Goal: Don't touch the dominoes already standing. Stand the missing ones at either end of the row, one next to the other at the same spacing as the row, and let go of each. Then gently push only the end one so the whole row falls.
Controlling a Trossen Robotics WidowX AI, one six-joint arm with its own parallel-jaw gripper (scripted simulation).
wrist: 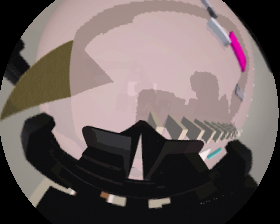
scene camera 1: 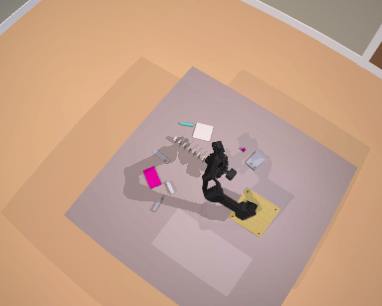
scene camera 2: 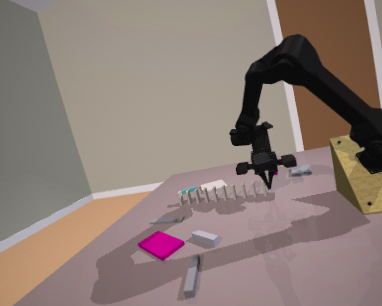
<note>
In view: my gripper point(scene camera 2: 269, 189) and a magenta plate point(scene camera 2: 161, 245).
My gripper shows as well in the wrist view point(wrist: 142, 122).
</note>
